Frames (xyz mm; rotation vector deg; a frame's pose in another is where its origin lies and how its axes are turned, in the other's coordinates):
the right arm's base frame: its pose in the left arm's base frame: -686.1 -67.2 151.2 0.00 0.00 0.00
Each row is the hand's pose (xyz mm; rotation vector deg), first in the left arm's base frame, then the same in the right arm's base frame.
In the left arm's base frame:
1: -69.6 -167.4 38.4 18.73 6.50 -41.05
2: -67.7 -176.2 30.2 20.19 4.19 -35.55
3: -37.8 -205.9 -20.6 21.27 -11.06 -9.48
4: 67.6 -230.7 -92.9 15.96 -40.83 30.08
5: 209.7 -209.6 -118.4 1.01 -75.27 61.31
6: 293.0 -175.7 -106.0 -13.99 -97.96 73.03
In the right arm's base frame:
1: 616.5 -100.2 -112.8 18.73 6.50 -41.05
2: 618.4 -109.0 -121.0 20.19 4.19 -35.55
3: 648.3 -138.7 -171.8 21.27 -11.06 -9.48
4: 753.7 -163.5 -244.1 15.96 -40.83 30.08
5: 895.8 -142.4 -269.6 1.01 -75.27 61.31
6: 979.1 -108.5 -257.2 -13.99 -97.96 73.03

